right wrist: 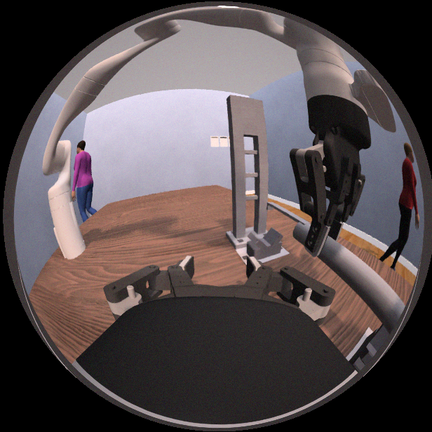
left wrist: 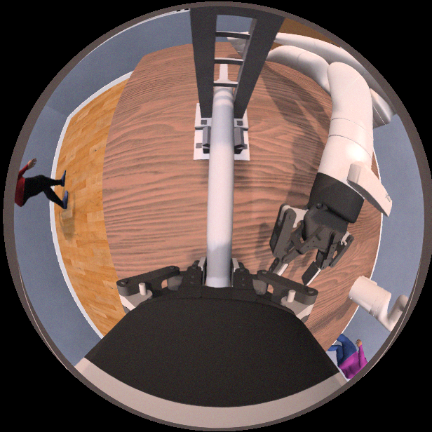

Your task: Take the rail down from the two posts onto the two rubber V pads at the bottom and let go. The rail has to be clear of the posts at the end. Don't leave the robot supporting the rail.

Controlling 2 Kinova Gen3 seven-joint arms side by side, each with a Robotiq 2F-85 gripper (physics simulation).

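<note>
The thick pale rail point(left wrist: 220, 180) point(right wrist: 357, 270) runs above the table. My left gripper point(left wrist: 218, 265) point(right wrist: 318, 249) is shut on it. One tall grey post point(left wrist: 202, 65) point(right wrist: 237, 170) has two uprights with rungs. A thin bar at the rail's end reaches toward this post; I cannot tell whether they touch. A dark V pad point(left wrist: 239, 140) point(right wrist: 272, 243) stands at the post's foot, below the rail's end. Another dark V pad point(right wrist: 371, 351) shows in part at the lower right of the right wrist view. The second post is hidden. My right gripper point(left wrist: 289, 279) point(right wrist: 219, 264) is open and empty, beside the rail.
The white right arm point(left wrist: 345, 135) stands beside the rail in the left wrist view. The left arm point(right wrist: 327, 65) comes down at the upper right of the right wrist view. A white arm base point(right wrist: 68, 230) stands on the wooden table point(right wrist: 150, 220). Two people stand beyond the table.
</note>
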